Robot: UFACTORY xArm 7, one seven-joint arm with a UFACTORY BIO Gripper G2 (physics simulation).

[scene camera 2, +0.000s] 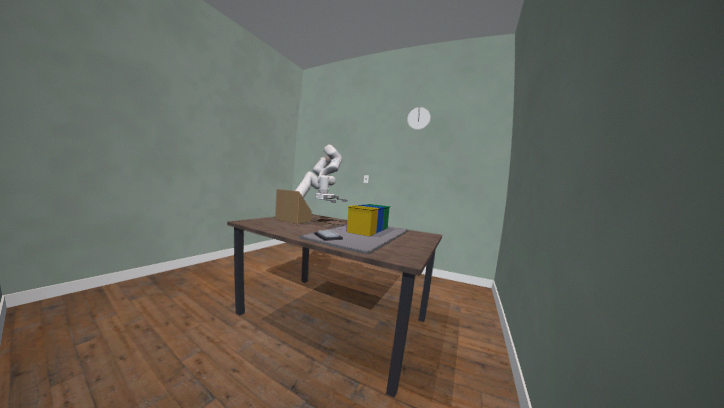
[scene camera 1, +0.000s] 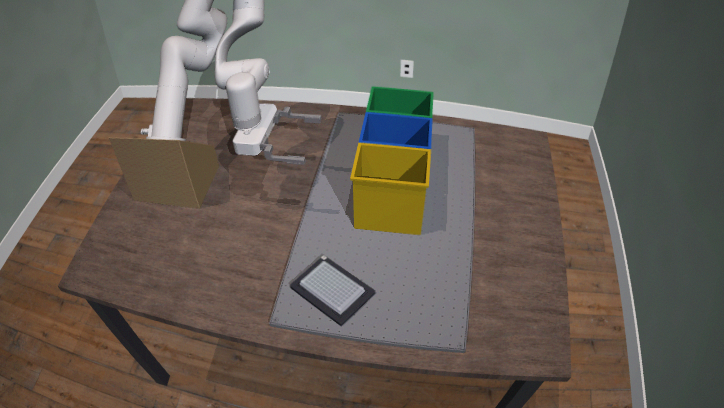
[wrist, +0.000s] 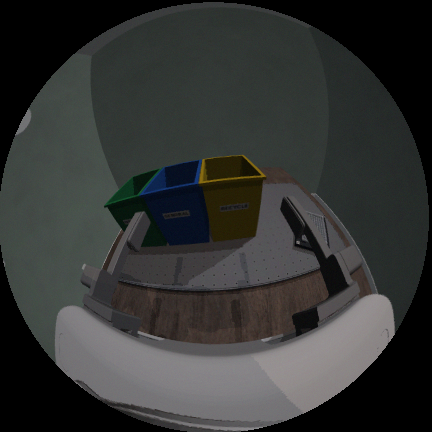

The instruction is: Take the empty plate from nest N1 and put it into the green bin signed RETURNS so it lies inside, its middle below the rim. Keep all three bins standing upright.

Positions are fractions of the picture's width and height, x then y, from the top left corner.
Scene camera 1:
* yellow bin: 0.54,0.45
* green bin: 0.55,0.25
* blue bin: 0.52,0.31
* clear plate: 0.46,0.71
